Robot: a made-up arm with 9 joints. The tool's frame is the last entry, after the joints.
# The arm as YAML. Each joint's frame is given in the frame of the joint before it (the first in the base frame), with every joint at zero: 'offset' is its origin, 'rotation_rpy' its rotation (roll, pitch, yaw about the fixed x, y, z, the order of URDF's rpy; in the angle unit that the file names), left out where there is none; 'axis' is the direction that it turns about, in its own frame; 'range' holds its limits. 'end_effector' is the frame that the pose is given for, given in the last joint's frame.
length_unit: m
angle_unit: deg
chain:
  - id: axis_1
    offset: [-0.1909, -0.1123, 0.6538]
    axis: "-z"
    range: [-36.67, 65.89]
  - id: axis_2
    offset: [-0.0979, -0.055, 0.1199]
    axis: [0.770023, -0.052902, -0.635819]
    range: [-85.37, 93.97]
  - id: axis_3
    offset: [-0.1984, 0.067, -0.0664]
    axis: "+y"
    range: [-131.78, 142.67]
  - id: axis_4
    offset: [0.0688, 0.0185, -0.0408]
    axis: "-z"
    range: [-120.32, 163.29]
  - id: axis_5
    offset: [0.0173, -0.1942, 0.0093]
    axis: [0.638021, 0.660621, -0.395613]
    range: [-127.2, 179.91]
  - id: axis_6
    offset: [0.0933, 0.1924, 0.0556]
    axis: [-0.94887, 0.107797, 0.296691]
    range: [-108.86, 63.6]
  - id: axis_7
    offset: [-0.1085, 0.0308, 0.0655]
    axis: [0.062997, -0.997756, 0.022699]
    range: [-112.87, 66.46]
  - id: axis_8
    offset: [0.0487, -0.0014, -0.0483]
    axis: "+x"
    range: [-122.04, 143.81]
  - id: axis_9
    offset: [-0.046, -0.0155, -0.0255]
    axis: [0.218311, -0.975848, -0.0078]
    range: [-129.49, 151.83]
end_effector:
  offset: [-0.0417, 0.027, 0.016]
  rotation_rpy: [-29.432, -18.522, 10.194]
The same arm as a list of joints. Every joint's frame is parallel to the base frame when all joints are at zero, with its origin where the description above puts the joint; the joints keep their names.
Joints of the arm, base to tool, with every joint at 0 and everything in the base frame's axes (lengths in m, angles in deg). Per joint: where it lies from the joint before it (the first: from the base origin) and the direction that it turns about. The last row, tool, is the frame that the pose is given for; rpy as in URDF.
axis_1: xyz -0.1909 -0.1123 0.6538 axis 0 0 -1
axis_2: xyz -0.0979 -0.0550 0.1199 axis 0.770023 -0.052902 -0.635819
axis_3: xyz -0.1984 0.0670 -0.0664 axis 0 1 0
axis_4: xyz 0.0688 0.0185 -0.0408 axis 0 0 -1
axis_5: xyz 0.0173 -0.1942 0.0093 axis 0.638021 0.660621 -0.395613
axis_6: xyz 0.0933 0.1924 0.0556 axis -0.94887 0.107797 0.296691
axis_7: xyz -0.1085 0.0308 0.0655 axis 0.062997 -0.997756 0.022699
axis_8: xyz 0.0487 -0.0014 -0.0483 axis 1 0 0
axis_9: xyz -0.0460 -0.0155 -0.0255 axis 0.218311 -0.975848 -0.0078
tool: xyz -0.0417 0.0270 0.0160 rpy -29.43 -18.52 10.19
Joint limits (deg, base to tool): -36.67..65.89 -85.37..93.97 -131.78..142.67 -120.32..163.29 -127.20..179.91 -108.86..63.60 -112.87..66.46 -122.04..143.81 -129.49..151.83

